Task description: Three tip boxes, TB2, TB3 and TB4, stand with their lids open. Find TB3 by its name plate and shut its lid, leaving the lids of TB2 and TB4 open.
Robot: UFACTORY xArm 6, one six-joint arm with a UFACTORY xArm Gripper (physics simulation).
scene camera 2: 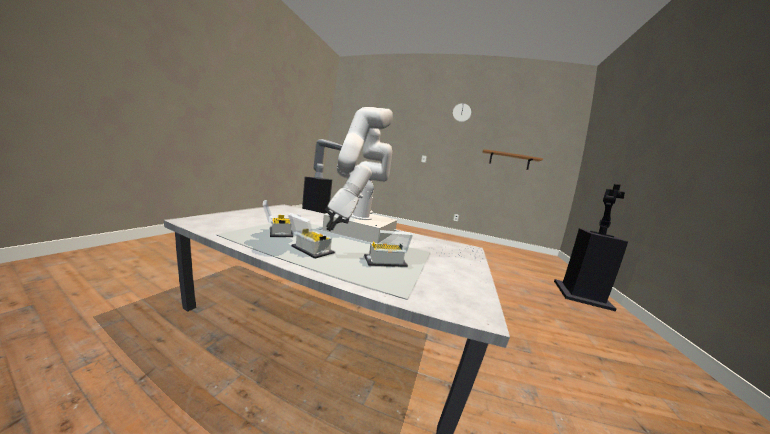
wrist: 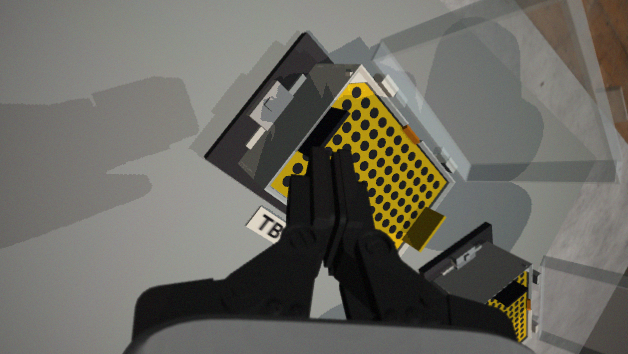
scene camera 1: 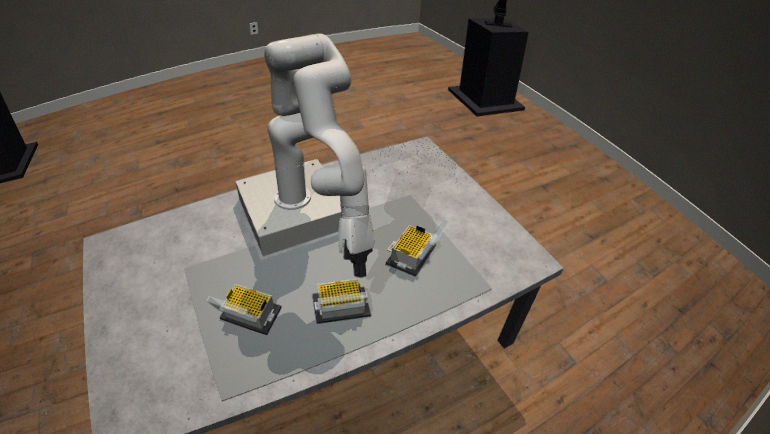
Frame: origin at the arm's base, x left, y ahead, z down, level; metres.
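Seen in the pictures: gripper, fingertip midpoint: [scene camera 2: 328, 230] [wrist: 324, 173] [scene camera 1: 360, 276]; arm's base, link origin: [scene camera 2: 360, 217] [scene camera 1: 292, 198].
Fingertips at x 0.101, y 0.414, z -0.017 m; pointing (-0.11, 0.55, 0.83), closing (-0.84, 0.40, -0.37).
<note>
Pixels of each thing's top centre, then the offset from my fingertips to it. Level surfaces: height alone.
- TB3, top centre: [wrist: 389, 192] [scene camera 1: 340, 289] [scene camera 2: 314, 232] dx -0.063, dy +0.009, dz +0.023 m
- TB4, top centre: [wrist: 503, 336] [scene camera 1: 248, 296] [scene camera 2: 284, 219] dx -0.317, dy -0.054, dz +0.032 m
- grey mat, surface height: dz +0.098 m
- stone-look table, surface height: dz +0.101 m
- TB4's open lid, top centre: [scene camera 1: 228, 298] [scene camera 2: 268, 200] dx -0.365, dy +0.009, dz -0.056 m
- TB2's open lid, top centre: [scene camera 1: 435, 227] [scene camera 2: 395, 228] dx +0.255, dy -0.060, dz -0.056 m
TB3 [scene camera 1: 338, 290] [scene camera 2: 314, 246] [wrist: 400, 165] is the middle box, with a yellow tip rack. Its clear lid [scene camera 2: 299, 222] [wrist: 500, 172] stands open on the side away from the robot base. Its name plate [wrist: 267, 223] shows "TB"; a finger hides the digit. TB4 [scene camera 1: 250, 299] [scene camera 2: 280, 228] [wrist: 487, 267] and TB2 [scene camera 1: 412, 242] [scene camera 2: 387, 255] stand at either side, lids open; TB2 does not show in the wrist view. My gripper [scene camera 1: 359, 274] [scene camera 2: 330, 227] [wrist: 324, 173] is shut and empty, above and on the robot-base side of TB3, tips overlapping its rack in the wrist view.
The boxes stand on a grey mat [scene camera 1: 221, 377] [scene camera 2: 401, 288] on the stone-look table [scene camera 1: 129, 345] [scene camera 2: 463, 291]. The robot's pale base block [scene camera 1: 296, 237] [scene camera 2: 353, 229] is behind them. TB4's open lid [scene camera 1: 215, 303] [scene camera 2: 265, 207] and TB2's open lid [scene camera 1: 439, 232] [scene camera 2: 399, 238] stick up.
</note>
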